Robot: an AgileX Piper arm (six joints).
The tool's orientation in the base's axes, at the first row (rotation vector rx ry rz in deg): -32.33, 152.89, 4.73
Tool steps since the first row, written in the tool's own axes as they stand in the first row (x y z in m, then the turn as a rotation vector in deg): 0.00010, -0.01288, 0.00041, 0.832, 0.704, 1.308; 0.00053, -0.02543, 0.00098, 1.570, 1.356, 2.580; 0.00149, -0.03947, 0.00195, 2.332, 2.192, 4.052; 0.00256, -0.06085, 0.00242, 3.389, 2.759, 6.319; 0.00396, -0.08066, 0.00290, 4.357, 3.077, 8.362; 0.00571, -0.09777, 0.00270, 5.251, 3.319, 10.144; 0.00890, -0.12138, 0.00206, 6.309, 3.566, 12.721
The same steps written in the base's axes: 0.00522, -0.01178, -0.00008, -0.478, 0.516, -1.551; 0.01009, -0.02336, -0.00044, -0.870, 1.014, -3.029; 0.01527, -0.03645, -0.00135, -1.279, 1.699, -4.705; 0.02310, -0.05638, -0.00165, -1.525, 2.139, -7.220; 0.03003, -0.07499, -0.00213, -1.682, 2.352, -9.487; 0.03533, -0.09135, -0.00221, -1.847, 2.487, -11.484; 0.04186, -0.11428, -0.00229, -1.847, 2.676, -14.275
